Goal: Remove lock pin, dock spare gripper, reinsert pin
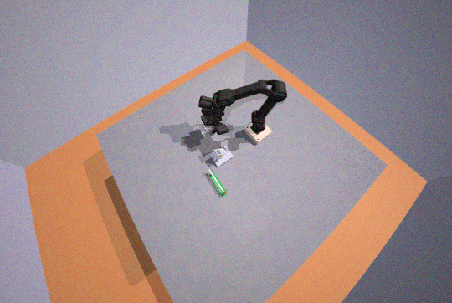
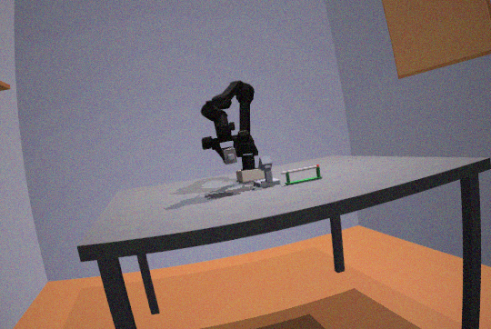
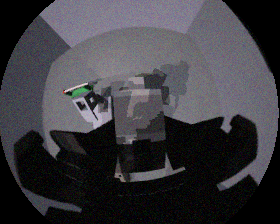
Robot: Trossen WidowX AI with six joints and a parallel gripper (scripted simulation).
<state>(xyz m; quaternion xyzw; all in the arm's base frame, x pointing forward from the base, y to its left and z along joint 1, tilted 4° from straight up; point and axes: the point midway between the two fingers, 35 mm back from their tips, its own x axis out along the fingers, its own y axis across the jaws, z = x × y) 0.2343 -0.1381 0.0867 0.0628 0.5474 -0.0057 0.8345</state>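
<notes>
The grey socket mount is 4 cm ahead of my gripper tip, 12 cm to the left of it and 7 cm below it. From my gripper tip the other things lie so: green bar-shaped rack (14 cm ahead, 24 cm to the left, 10 cm below); spare gripper (1 cm above).
</notes>
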